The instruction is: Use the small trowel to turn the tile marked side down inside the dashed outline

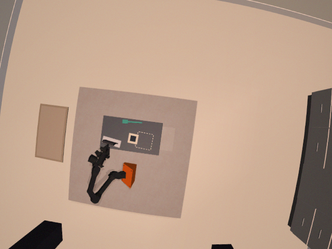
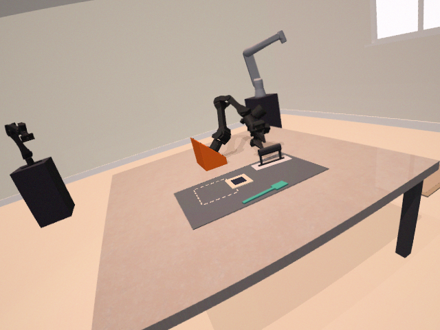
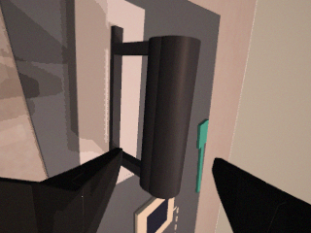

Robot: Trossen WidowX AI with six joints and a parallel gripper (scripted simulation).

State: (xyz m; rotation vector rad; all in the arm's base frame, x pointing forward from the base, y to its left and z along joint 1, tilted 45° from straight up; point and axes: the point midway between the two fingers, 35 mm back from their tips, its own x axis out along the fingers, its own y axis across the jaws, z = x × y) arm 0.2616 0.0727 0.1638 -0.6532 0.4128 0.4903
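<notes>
Right now my gripper tip is 190 mm to the left of the dark mat, 110 mm short of it and 110 mm above it. Round my gripper tip: cream tile: 220 mm to the right, 90 mm below, 70 mm ahead; then green trowel: 250 mm ahead, 180 mm to the right, 90 mm below.
</notes>
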